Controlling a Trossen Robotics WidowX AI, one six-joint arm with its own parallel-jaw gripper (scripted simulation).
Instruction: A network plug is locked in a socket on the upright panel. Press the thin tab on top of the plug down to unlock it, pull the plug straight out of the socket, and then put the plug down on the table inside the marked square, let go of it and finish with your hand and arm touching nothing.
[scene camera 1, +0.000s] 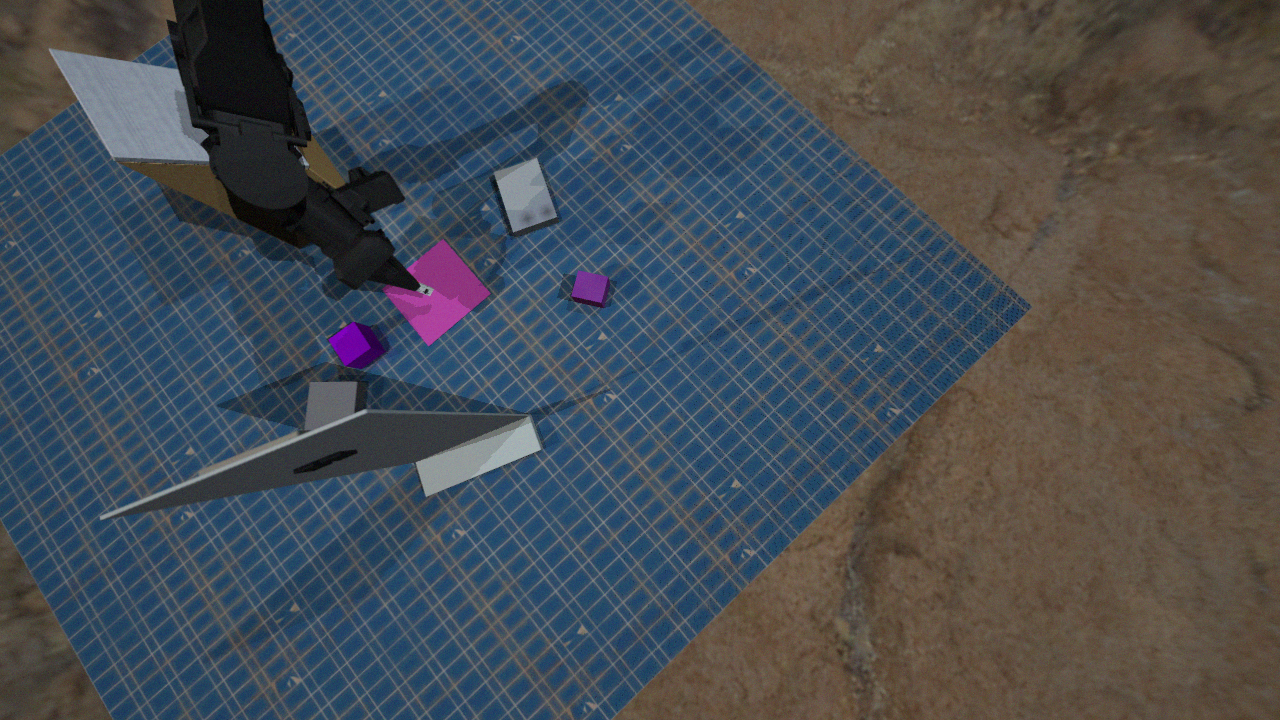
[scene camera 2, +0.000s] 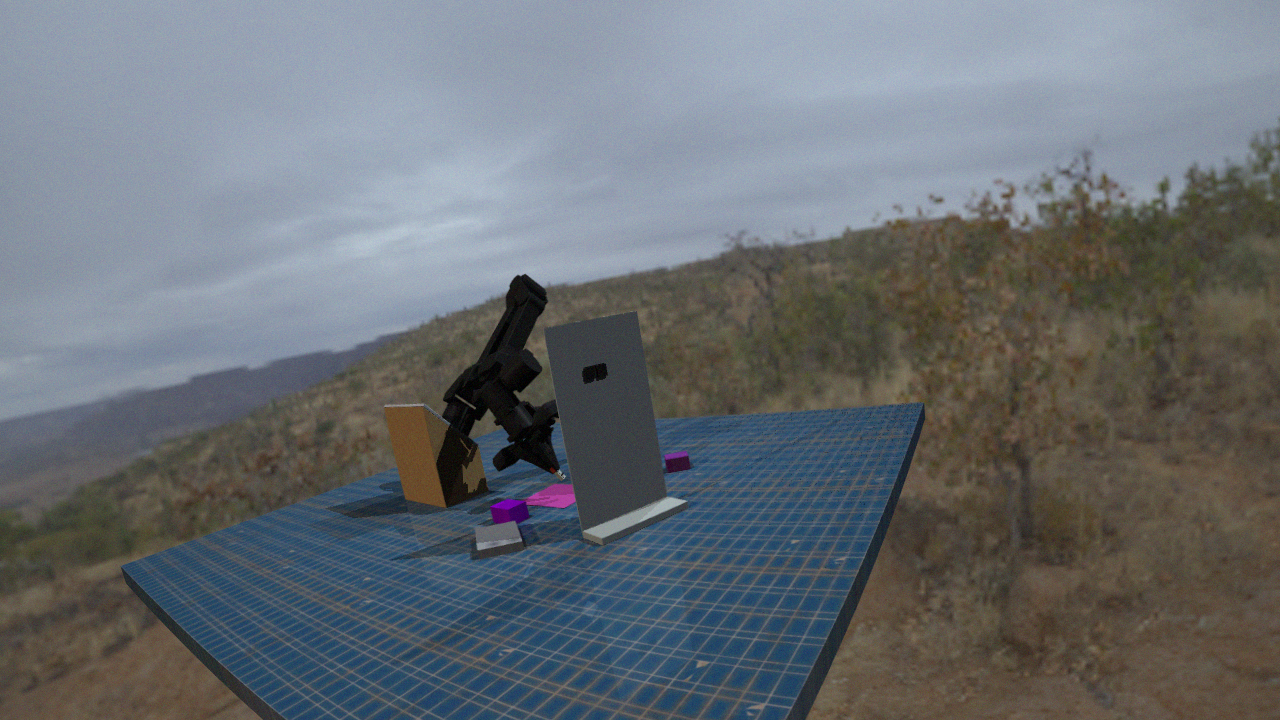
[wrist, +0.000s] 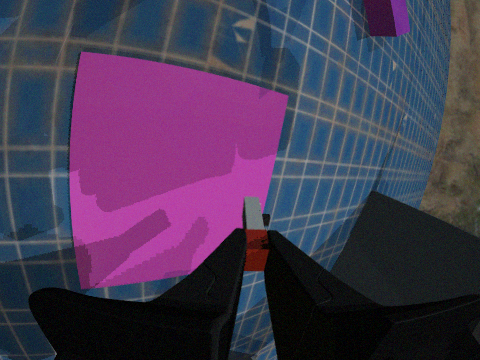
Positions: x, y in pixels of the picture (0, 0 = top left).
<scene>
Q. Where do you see a marked square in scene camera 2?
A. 556, 496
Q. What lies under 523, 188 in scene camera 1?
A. A grey block.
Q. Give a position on a grey panel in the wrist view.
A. At 397, 255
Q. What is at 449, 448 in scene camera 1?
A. A grey panel.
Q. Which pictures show the gripper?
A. Scene camera 1, scene camera 2 and the wrist view: all of them.
</scene>
